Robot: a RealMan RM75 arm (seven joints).
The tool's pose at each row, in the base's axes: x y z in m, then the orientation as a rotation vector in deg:
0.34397, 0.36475, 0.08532, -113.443, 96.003, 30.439
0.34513, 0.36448, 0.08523, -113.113, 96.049, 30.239
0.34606, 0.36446, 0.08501, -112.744, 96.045, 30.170
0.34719, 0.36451, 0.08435, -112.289, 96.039, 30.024
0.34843, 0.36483, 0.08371, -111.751, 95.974, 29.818
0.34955, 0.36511, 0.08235, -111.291, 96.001, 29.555
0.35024, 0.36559, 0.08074, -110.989, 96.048, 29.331
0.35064, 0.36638, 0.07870, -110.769, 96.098, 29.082
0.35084, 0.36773, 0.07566, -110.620, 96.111, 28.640
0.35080, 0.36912, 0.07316, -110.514, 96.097, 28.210
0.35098, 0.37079, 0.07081, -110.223, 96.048, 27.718
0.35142, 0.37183, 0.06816, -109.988, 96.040, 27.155
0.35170, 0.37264, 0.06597, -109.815, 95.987, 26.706
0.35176, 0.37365, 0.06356, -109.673, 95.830, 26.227
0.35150, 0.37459, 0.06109, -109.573, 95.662, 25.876
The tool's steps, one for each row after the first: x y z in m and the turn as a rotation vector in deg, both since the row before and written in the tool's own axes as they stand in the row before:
0.00047, -0.00110, -0.00007, 0.314, -0.066, 0.095
0.00030, -0.00089, 0.00019, 0.276, -0.168, 0.104
0.00054, -0.00104, 0.00059, 0.375, -0.181, 0.115
0.00033, -0.00118, 0.00074, 0.477, -0.229, 0.093
0.00077, -0.00095, 0.00130, 0.438, -0.115, 0.114
0.00069, -0.00051, 0.00160, 0.310, -0.038, 0.082
0.00066, -0.00018, 0.00212, 0.271, 0.018, 0.051
0.00078, 0.00011, 0.00324, 0.346, 0.119, -0.040
0.00038, 0.00029, 0.00282, 0.317, 0.123, -0.069
0.00010, 0.00004, 0.00289, 0.479, 0.036, -0.041
0.00081, -0.00009, 0.00276, 0.474, 0.119, -0.050
0.00069, 0.00003, 0.00225, 0.380, 0.079, -0.074
0.00062, 0.00028, 0.00252, 0.403, 0.053, -0.157
0.00066, 0.00063, 0.00249, 0.306, 0.013, -0.149

